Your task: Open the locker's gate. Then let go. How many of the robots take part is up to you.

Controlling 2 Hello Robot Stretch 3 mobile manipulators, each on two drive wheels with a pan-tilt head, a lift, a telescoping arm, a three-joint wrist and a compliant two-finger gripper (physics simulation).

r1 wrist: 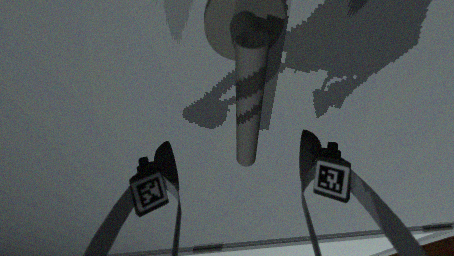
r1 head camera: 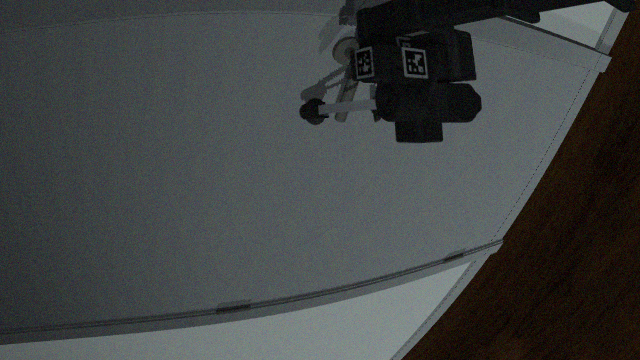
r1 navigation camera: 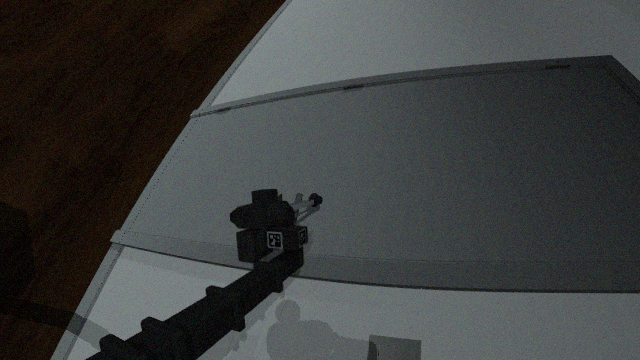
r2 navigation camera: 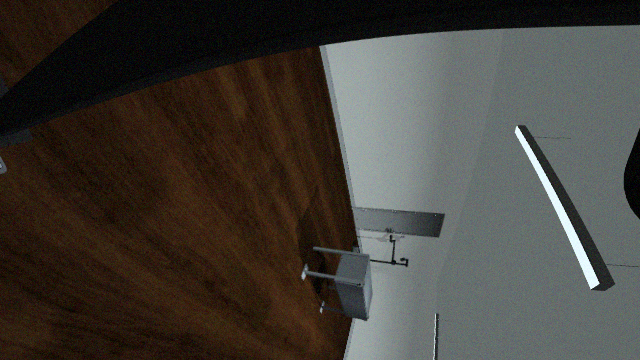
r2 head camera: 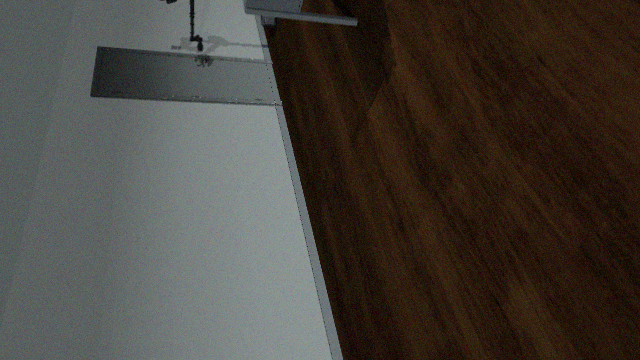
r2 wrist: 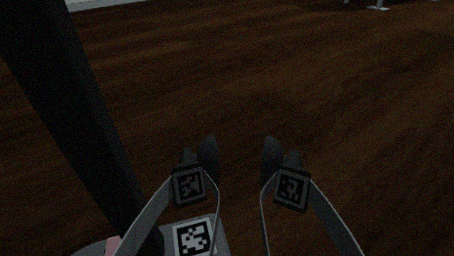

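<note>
The locker's gate (r1 head camera: 200, 175) (r1 navigation camera: 450, 175) (r1 wrist: 75, 125) (r2 head camera: 145, 77) (r2 navigation camera: 425, 225) is a tall grey panel that looks shut, flush in its frame. Its pale lever handle (r1 head camera: 342, 112) (r1 navigation camera: 299, 196) (r1 wrist: 250, 100) sticks out from a round base (r1 head camera: 345, 50) (r1 wrist: 217, 30). The r1 gripper (r1 head camera: 344, 111) (r1 navigation camera: 298, 200) (r1 wrist: 237, 155) is open, its fingers on either side of the lever's free end, with a visible gap on both sides in the wrist view. The r2 gripper (r2 wrist: 240, 152) is partly open and empty, over the floor, far from the gate.
A grey table-like piece with legs (r2 navigation camera: 352, 285) stands near r1's mast (r2 navigation camera: 385, 261) by the wall. Brown wooden floor (r2 head camera: 450, 200) (r2 navigation camera: 200, 200) runs along the pale wall (r2 head camera: 200, 225). A bright ceiling lamp bar (r2 navigation camera: 560, 205) hangs high. r2's dark mast (r2 wrist: 75, 115) stands beside its gripper.
</note>
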